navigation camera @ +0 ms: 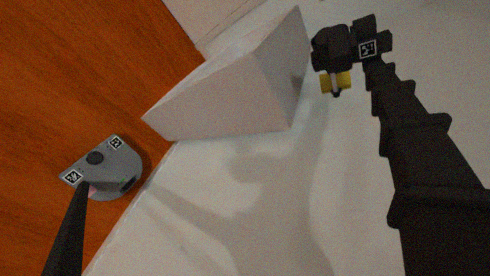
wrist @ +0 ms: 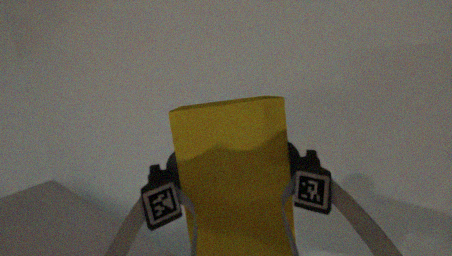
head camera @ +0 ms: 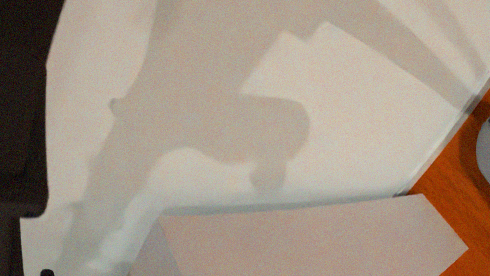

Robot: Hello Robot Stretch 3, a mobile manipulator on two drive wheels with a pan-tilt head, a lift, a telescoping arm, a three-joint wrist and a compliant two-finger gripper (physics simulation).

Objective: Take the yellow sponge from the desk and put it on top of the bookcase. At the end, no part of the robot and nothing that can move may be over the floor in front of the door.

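Pixels of known places: gripper, fingertip midpoint: [wrist: 232, 162]; robot's base, origin of the base link: [navigation camera: 95, 157].
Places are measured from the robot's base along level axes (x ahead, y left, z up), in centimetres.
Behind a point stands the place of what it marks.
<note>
My gripper [navigation camera: 335, 87] @(x -21.1, y -64.1, z 120.4 cm) [wrist: 232, 162] @(x -21.1, y -64.1, z 120.4 cm) is shut on the yellow sponge [navigation camera: 344, 80] @(x -18.7, y -59.9, z 123.6 cm) [wrist: 230, 130] @(x -17.9, y -60.7, z 124.1 cm); one fingertip presses each side, and the sponge sticks out past the fingers. In the navigation view they hang at the end of the extended arm [navigation camera: 430, 150] @(x -8.4, y -15.9, z 130.1 cm), beside the end of a pale, box-shaped piece of furniture [head camera: 310, 240] @(x -17.0, y -40.8, z 78.1 cm) [navigation camera: 220, 100] @(x -6.3, y -39.4, z 86.0 cm), with a gap between in that view. This may be the bookcase, but I cannot tell for certain. The same furniture seems to show at the lower left of the wrist view [wrist: 45, 220] @(x -9.8, y -99.5, z 106.0 cm). The desk cannot be made out.
My grey base [navigation camera: 112, 167] @(x -9.6, y -1.8, z 16.0 cm) [head camera: 485, 150] @(x -19.0, y -11.5, z 16.0 cm) stands on the orange wood floor [navigation camera: 75, 60] @(x 53.2, y -31.7, z 0.0 cm), close to the white wall [head camera: 375, 125] @(x -33.7, y -24.2, z 58.4 cm) [navigation camera: 190, 165] @(x -33.2, y -27.5, z 46.7 cm). A pale panel [navigation camera: 195, 15] @(x 51.2, y -125.9, z 23.6 cm), possibly the door, shows beyond the furniture. A dark robot part [head camera: 22, 100] @(x -8.2, y -8.1, z 128.0 cm) fills the head view's left edge.
</note>
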